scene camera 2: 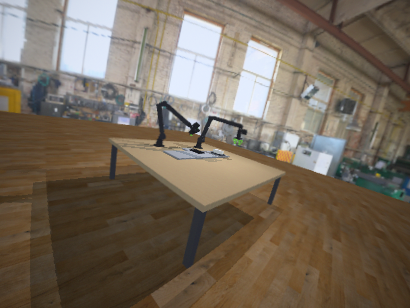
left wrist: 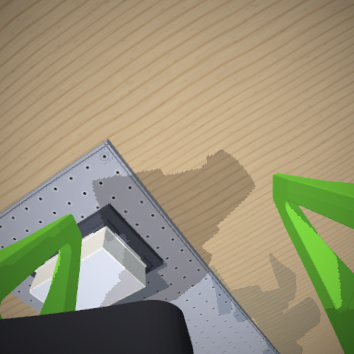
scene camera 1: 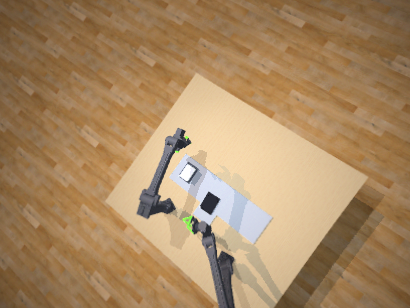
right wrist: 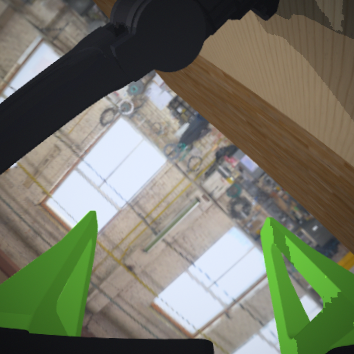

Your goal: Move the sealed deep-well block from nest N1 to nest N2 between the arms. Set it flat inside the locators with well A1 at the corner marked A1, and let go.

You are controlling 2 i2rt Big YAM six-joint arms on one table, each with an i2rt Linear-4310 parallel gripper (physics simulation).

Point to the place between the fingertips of my right gripper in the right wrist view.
At 182,221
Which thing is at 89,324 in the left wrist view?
My left gripper.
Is my right gripper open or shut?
Open.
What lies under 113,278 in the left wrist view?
A white deep-well block.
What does my left gripper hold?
Nothing.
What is my right gripper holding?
Nothing.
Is my left gripper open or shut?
Open.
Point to a dark nest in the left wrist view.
107,215
